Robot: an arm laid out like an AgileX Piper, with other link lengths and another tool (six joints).
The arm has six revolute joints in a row. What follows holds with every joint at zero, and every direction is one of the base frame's.
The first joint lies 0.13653 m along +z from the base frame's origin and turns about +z.
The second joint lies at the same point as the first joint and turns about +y.
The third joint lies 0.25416 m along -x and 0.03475 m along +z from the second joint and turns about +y.
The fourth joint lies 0.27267 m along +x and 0.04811 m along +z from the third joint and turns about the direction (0.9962, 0, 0.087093).
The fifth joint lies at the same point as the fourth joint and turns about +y.
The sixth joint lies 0.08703 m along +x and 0.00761 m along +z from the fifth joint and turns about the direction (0.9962, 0, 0.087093).
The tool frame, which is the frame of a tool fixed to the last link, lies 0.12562 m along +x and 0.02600 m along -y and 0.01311 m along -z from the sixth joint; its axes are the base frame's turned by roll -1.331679, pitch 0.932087 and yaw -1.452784 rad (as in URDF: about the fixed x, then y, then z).
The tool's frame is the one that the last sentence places.
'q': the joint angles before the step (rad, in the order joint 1, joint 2, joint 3, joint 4, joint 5, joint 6). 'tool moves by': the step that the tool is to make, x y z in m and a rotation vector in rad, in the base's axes. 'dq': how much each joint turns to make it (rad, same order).
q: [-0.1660 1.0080 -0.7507 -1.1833 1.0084 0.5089]
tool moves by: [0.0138 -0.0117 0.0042 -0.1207 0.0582 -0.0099]
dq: [0.0000 0.0987 0.0001 -0.1665 0.0176 0.0819]
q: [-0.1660 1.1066 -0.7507 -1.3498 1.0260 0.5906]
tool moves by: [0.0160 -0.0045 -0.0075 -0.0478 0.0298 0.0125]
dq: [0.0001 0.0821 0.0002 -0.0904 -0.0067 0.0710]
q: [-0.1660 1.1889 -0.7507 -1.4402 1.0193 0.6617]
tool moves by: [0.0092 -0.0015 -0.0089 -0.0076 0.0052 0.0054]
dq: [0.0002 0.0492 0.0000 -0.0374 -0.0068 0.0527]
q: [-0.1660 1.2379 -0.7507 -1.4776 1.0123 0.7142]
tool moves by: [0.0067 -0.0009 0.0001 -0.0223 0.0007 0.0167]
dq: [-0.0001 0.0205 0.0003 -0.0416 -0.0083 0.0274]
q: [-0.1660 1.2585 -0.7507 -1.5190 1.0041 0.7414]
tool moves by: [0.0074 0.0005 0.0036 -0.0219 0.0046 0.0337]
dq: [0.0000 0.0037 -0.0004 -0.0353 -0.0217 0.0021]
